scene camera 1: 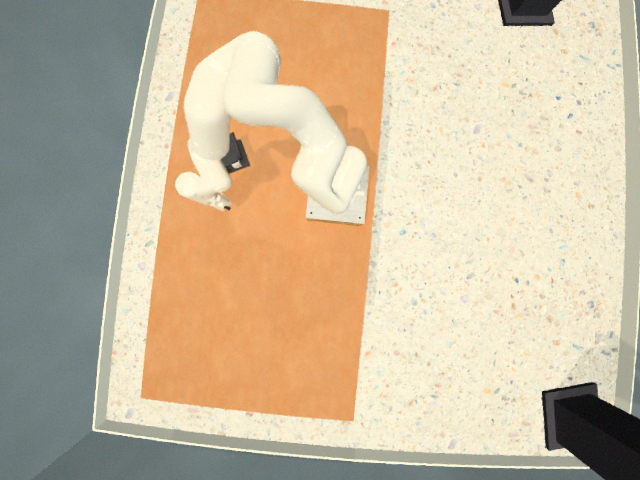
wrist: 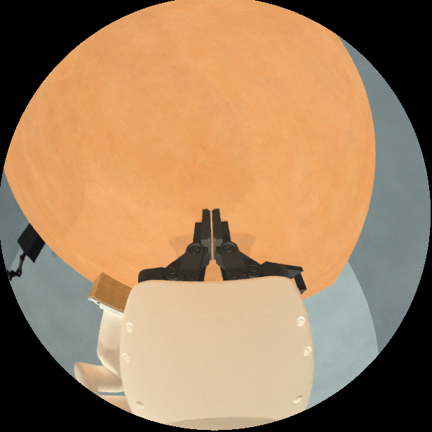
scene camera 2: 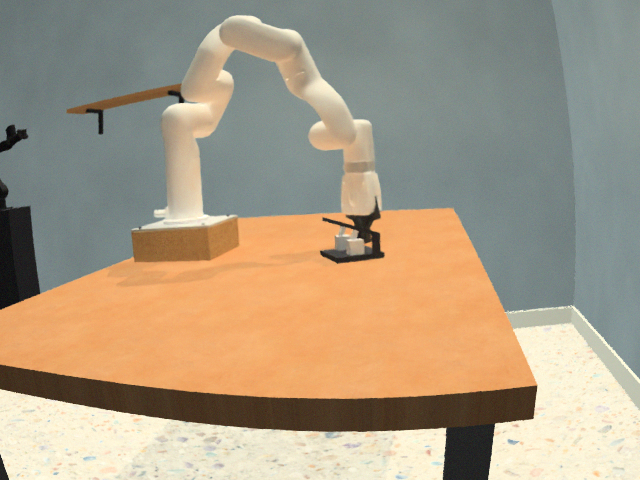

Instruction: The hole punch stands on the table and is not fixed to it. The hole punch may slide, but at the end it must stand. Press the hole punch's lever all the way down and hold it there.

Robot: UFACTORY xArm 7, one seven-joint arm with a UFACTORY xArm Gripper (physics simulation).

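Pixels of known places: gripper, fingertip midpoint: (scene camera 2: 364, 242); arm's base at its link origin: (scene camera 2: 186, 221).
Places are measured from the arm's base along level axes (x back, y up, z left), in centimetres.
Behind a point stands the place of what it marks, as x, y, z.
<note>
The black hole punch (scene camera 1: 245, 159) @(-35.5, -7.1, -19.5) (scene camera 2: 355, 246) @(-41.1, -5.3, -26.7) stands upright on the table, with light blocks on its base. Its lever (scene camera 2: 334, 222) @(-37.1, -0.2, -26.1) is raised and slopes, its free end high toward the robot base. My gripper (scene camera 1: 227, 207) @(-45.0, -8.3, -2.1) (scene camera 2: 367, 239) @(-45.0, -8.3, -2.1) (wrist: 211, 219) is shut and empty and points down. In scene camera 2 its fingers are low behind the hole punch, partly hidden by the lever and post. In scene camera 1 the fingertips are apart from the punch, below it in the image, and the arm covers part of the punch. In the wrist view a black edge of the punch (wrist: 301, 284) shows at the right of the gripper.
The arm's base stands on a wooden block (scene camera 1: 336, 218) @(-1.3, 0.0, 9.4) (scene camera 2: 170, 245) @(2.0, -4.4, -11.8) (wrist: 112, 293) on the orange table (scene camera 1: 248, 320) @(-40.0, -8.4, 46.1) (scene camera 2: 289, 335) @(-29.0, -8.3, -76.7) (wrist: 200, 100). The table's edge lies near the gripper's side away from the base. A wall shelf (scene camera 2: 129, 98) is at the back left.
</note>
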